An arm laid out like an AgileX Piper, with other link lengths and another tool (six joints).
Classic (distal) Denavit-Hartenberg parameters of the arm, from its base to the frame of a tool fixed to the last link. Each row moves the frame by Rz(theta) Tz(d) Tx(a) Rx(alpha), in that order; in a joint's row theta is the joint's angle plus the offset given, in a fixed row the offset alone. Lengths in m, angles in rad.
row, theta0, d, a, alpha
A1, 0, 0.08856, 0, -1.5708
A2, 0.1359, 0, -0.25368, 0
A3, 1.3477, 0, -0.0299, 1.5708
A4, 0, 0.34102, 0, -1.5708
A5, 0, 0, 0, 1.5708
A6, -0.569, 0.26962, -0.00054, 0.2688
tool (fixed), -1.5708, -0.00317, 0, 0
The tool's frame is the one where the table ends.
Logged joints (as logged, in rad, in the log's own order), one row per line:
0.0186 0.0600 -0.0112 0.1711 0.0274 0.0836
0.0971 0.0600 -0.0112 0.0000 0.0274 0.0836
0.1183 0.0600 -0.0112 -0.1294 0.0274 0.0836
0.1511 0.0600 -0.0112 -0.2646 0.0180 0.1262
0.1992 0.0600 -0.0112 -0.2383 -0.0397 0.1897
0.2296 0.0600 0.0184 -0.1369 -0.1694 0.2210
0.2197 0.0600 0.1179 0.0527 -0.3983 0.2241
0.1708 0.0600 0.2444 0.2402 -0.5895 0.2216
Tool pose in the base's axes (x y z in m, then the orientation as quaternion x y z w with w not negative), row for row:
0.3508 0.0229 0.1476 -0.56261 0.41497 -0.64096 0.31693
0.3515 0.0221 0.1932 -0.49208 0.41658 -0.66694 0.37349
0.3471 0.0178 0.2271 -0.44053 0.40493 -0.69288 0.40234
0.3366 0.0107 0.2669 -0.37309 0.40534 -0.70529 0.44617
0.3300 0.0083 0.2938 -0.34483 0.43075 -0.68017 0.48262
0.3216 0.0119 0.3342 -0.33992 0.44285 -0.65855 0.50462
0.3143 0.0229 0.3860 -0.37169 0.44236 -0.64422 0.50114
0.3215 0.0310 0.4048 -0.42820 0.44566 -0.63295 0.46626
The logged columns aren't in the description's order. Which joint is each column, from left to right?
Columns, left to right: A4, A1, A2, A5, A3, A6.
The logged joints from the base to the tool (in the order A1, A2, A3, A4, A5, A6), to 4 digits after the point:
0.0600 -0.0112 0.0274 0.0186 0.1711 0.0836
0.0600 -0.0112 0.0274 0.0971 0.0000 0.0836
0.0600 -0.0112 0.0274 0.1183 -0.1294 0.0836
0.0600 -0.0112 0.0180 0.1511 -0.2646 0.1262
0.0600 -0.0112 -0.0397 0.1992 -0.2383 0.1897
0.0600 0.0184 -0.1694 0.2296 -0.1369 0.2210
0.0600 0.1179 -0.3983 0.2197 0.0527 0.2241
0.0600 0.2444 -0.5895 0.1708 0.2402 0.2216

